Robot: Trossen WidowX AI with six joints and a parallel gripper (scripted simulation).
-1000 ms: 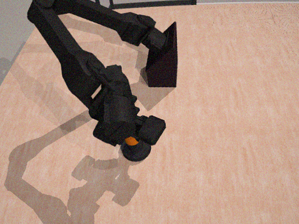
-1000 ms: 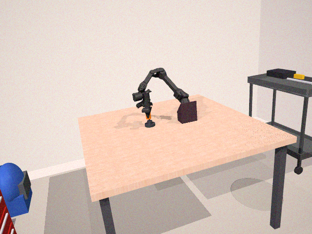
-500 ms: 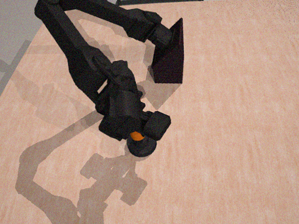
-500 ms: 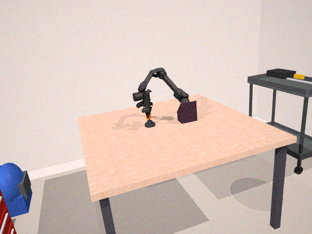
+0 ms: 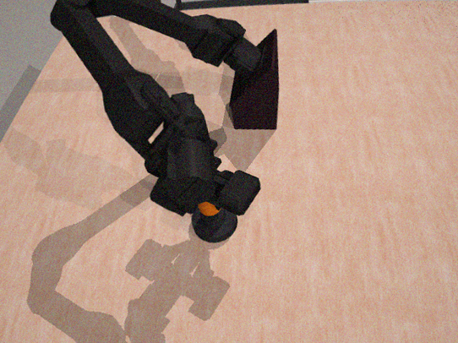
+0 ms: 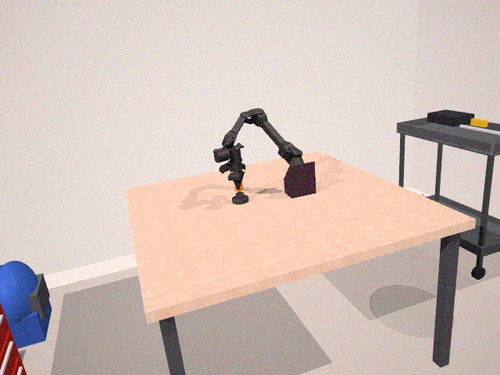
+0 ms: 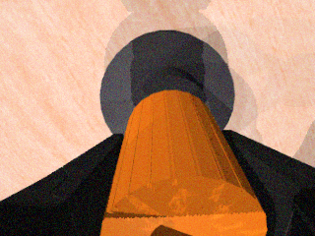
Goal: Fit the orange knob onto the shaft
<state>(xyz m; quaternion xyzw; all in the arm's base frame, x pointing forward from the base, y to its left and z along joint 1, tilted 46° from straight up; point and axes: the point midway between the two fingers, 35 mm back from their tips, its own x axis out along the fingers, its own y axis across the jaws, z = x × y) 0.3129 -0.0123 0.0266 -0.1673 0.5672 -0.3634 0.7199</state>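
Now: gripper tip 2 cm below the orange knob. From my gripper tip the other things lie so: round pedestal (4 cm below).
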